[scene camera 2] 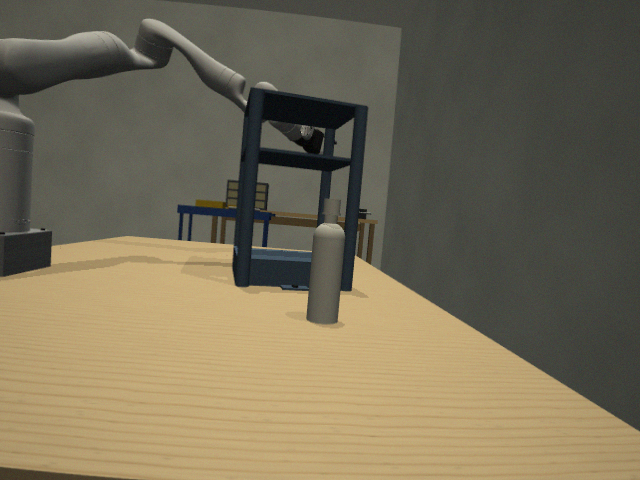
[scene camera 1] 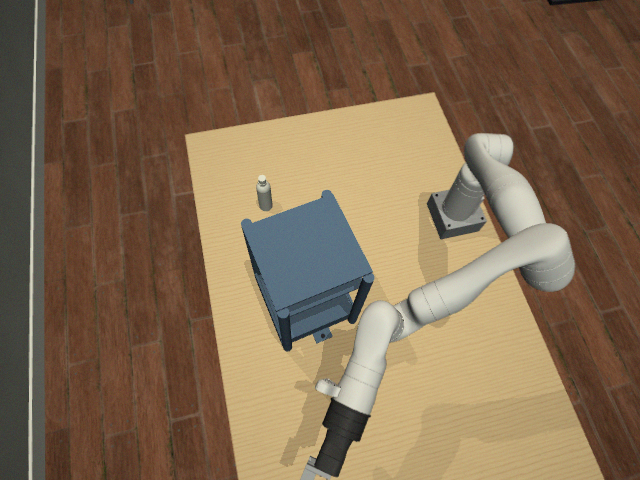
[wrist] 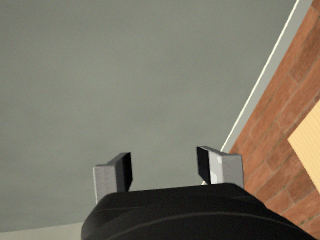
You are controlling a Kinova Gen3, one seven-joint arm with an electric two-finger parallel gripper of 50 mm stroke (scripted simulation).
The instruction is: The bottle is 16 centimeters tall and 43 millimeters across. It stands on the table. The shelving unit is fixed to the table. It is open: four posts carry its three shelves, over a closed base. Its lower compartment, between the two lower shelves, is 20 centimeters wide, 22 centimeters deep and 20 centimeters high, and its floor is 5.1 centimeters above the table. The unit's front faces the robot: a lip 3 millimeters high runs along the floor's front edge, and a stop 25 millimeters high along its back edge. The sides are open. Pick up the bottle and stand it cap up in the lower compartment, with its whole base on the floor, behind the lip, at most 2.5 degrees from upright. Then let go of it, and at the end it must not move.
Scene:
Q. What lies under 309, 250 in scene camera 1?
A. A blue shelving unit.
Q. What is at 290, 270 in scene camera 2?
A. A blue shelving unit.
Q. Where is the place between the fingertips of the gripper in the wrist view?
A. At 164, 163

